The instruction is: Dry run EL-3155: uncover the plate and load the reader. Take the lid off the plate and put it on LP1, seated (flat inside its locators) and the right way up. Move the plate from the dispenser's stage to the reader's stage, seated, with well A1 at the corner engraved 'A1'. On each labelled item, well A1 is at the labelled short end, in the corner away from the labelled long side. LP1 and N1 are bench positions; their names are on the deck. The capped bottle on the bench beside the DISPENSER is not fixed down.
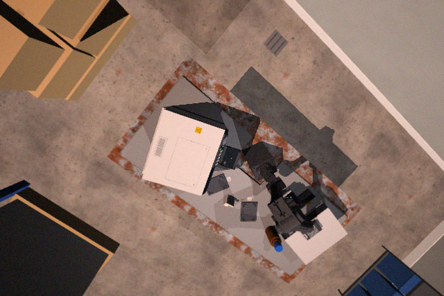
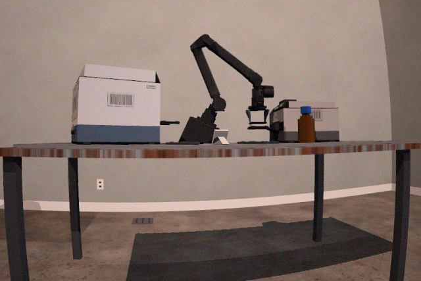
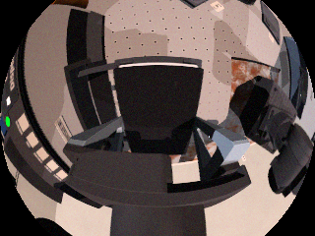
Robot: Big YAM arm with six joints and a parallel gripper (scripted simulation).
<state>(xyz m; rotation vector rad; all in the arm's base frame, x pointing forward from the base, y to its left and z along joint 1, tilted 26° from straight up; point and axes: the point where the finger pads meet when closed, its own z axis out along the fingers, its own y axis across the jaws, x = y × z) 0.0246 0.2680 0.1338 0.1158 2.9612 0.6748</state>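
Right now my hand is 20 mm above the white well plate. Also, from my hand: brown capped bottle 270 mm ahead, 190 mm to the left, 10 mm below; plate lid 10 mm below.
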